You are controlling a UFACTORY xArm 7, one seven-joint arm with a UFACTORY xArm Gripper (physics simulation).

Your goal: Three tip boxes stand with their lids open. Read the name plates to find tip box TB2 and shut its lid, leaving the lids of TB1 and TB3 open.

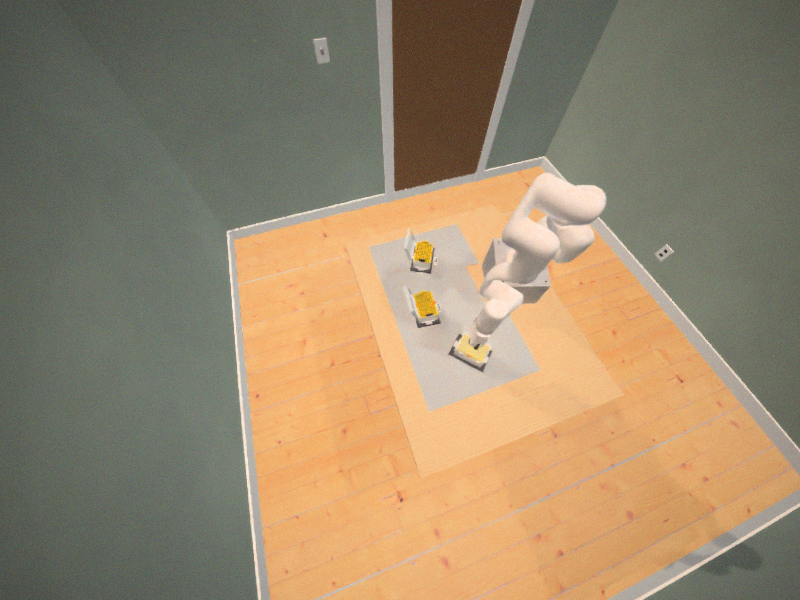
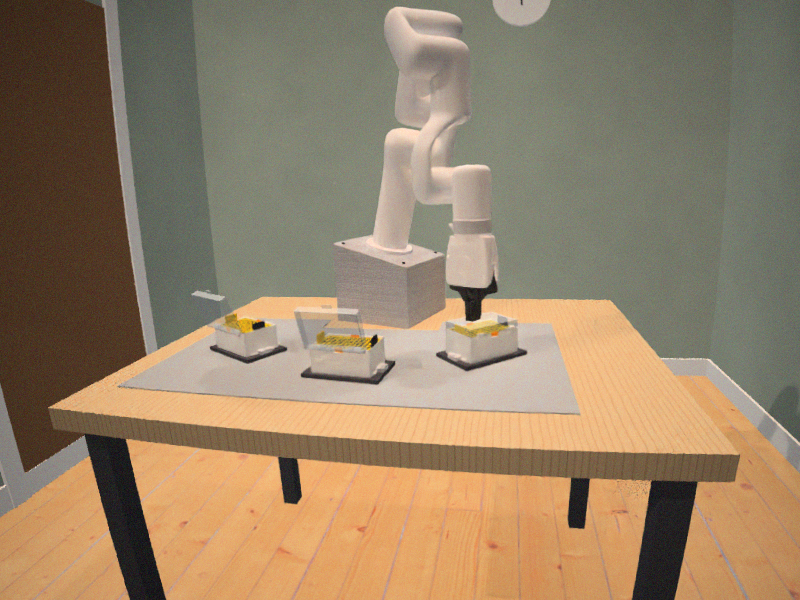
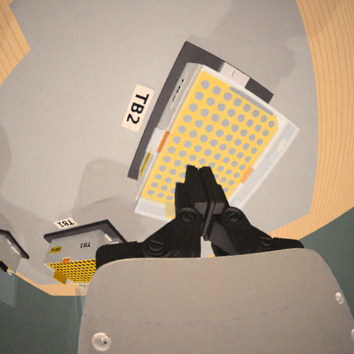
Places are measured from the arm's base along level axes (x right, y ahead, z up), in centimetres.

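Where they show: gripper, between the fingertips: (image 1: 472, 343) (image 2: 473, 320); arm's base, origin of its link: (image 2: 388, 248).
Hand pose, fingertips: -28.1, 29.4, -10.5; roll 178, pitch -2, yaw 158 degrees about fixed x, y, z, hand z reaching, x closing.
Each offset is from my fingertips to the centre of the thing, as dx, dy, dz. Level surfaces: height alone.
Tip box TB2 @(-0.8, -1.1, -3.8) (image 1: 466, 357) (image 2: 478, 349) (image 3: 172, 95) stands nearest my gripper, beside its name plate (image 3: 136, 109). Its clear lid (image 3: 286, 142) lies down over the yellow tip rack and looks shut; a small gap cannot be ruled out. My gripper (image 1: 476, 346) (image 2: 473, 319) (image 3: 194, 182) is shut and empty, fingertips at the lid's top near one edge; contact is hard to tell. TB1 (image 1: 427, 317) (image 2: 342, 362) (image 3: 80, 245) has its lid @(+21.8, +20.4, +2.8) (image 1: 409, 302) (image 2: 327, 314) standing open. The third box @(+49.4, +6.5, -4.3) (image 1: 422, 264) (image 2: 245, 343), its plate unreadable, also has its lid @(+52.3, +13.8, +2.8) (image 1: 409, 244) (image 2: 208, 297) open.
The boxes stand on a grey mat @(dz -7.6) (image 1: 445, 387) (image 2: 516, 397) on the wooden table @(dz -7.9) (image 1: 439, 445) (image 2: 387, 435). The name plate (image 3: 65, 223) of TB1 lies beside it. The arm's grey base block (image 2: 371, 290) stands behind the mat.
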